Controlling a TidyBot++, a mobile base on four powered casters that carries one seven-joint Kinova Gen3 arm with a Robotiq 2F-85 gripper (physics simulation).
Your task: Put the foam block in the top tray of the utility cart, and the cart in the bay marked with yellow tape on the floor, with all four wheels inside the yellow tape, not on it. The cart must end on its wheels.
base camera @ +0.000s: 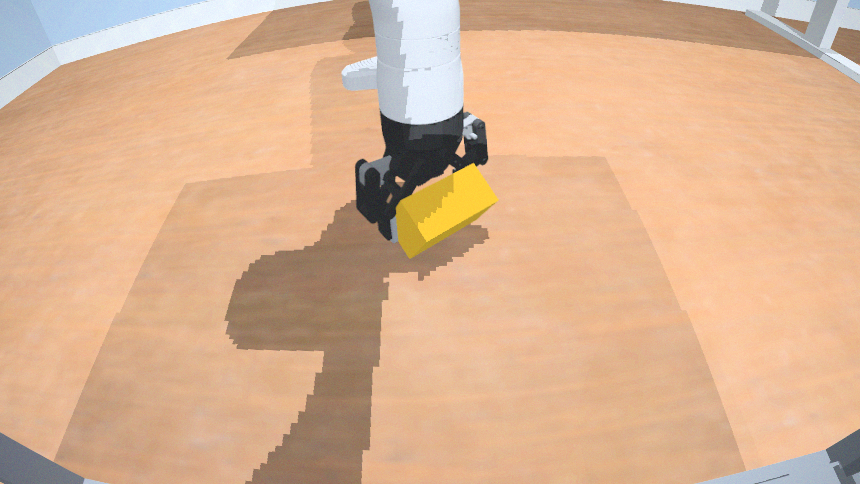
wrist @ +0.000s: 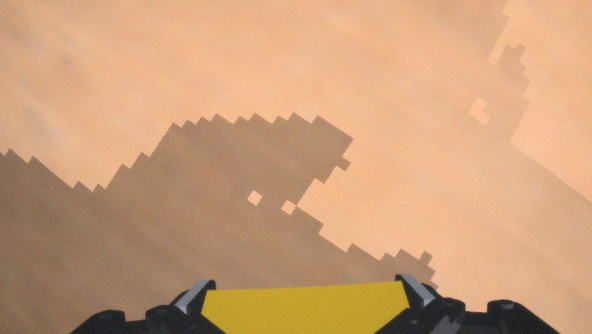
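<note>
The yellow foam block (base camera: 460,201) (wrist: 305,314) is between the two fingers of my gripper (base camera: 438,199) (wrist: 305,298). The gripper is shut on it, with the fingers wide apart at the block's two ends. The block is above the floor, clear of its shadow, and is turned at a slant in the base view. In the wrist view it spans the gap between the finger pads at the bottom edge. The utility cart, its top tray and the yellow tape bay do not show in either view.
Wooden floor (base camera: 541,361) (wrist: 425,90) lies below, with shadows of the arm and gripper on it. A white frame with an upright post (base camera: 829,24) stands at the far right. A white skirting board (base camera: 150,31) runs along the blue wall at the far left.
</note>
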